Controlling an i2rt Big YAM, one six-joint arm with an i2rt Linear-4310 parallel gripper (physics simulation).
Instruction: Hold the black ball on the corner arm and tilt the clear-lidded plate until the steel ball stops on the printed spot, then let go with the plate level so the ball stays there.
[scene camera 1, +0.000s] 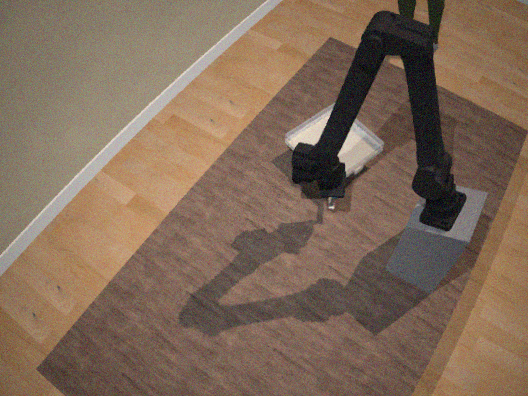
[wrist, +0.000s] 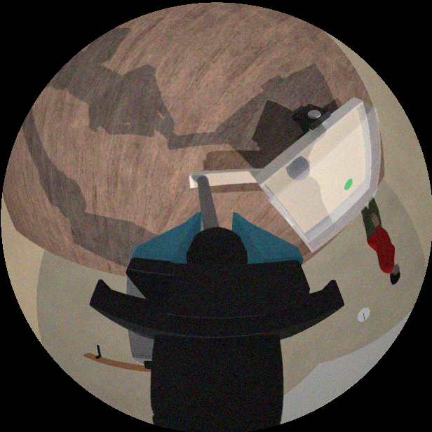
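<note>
The cream plate (scene camera 1: 311, 121) (wrist: 374, 150) with clear walls and lid is at the upper middle in the scene view and at the right in the wrist view. The steel ball (wrist: 298, 168) shows grey inside it, on the near left part, apart from the green printed spot (wrist: 348, 184). A pale corner arm (wrist: 225, 179) runs left from the plate to a grey stem (wrist: 206, 200), which leads to the black ball (wrist: 216, 250). My gripper (scene camera 1: 331, 196) (wrist: 216, 218) is shut on that ball with teal fingers at both sides. I cannot tell the plate's exact tilt.
The arm's base stands on a grey block (scene camera 1: 430, 255) at the right, on the brown floor panel (scene camera 1: 200, 250). A black part (wrist: 302, 117) shows beyond the plate's upper edge. A person in red (wrist: 384, 247) and a wall clock (wrist: 364, 314) are in the background.
</note>
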